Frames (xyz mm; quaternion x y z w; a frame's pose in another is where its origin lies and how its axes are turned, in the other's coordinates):
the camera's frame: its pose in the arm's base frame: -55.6 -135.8 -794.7 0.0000 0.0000 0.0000 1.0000
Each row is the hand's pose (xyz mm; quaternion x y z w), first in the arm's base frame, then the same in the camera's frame.
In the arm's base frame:
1: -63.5 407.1 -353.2 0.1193 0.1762 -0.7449 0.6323
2: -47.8 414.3 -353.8 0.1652 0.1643 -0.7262 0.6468
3: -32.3 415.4 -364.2 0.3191 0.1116 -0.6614 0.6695
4: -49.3 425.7 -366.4 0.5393 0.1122 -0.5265 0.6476
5: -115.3 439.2 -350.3 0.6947 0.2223 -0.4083 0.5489
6: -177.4 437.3 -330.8 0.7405 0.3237 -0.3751 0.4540
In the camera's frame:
1: -7.9 542.9 441.5 0.1193 0.1762 -0.7449 0.6323
2: 7.8 550.1 440.9 0.1652 0.1643 -0.7262 0.6468
3: 23.3 551.2 430.5 0.3191 0.1116 -0.6614 0.6695
4: 6.3 561.5 428.3 0.5393 0.1122 -0.5265 0.6476
5: -59.7 575.0 444.4 0.6947 0.2223 -0.4083 0.5489
6: -121.8 573.1 463.9 0.7405 0.3237 -0.3751 0.4540

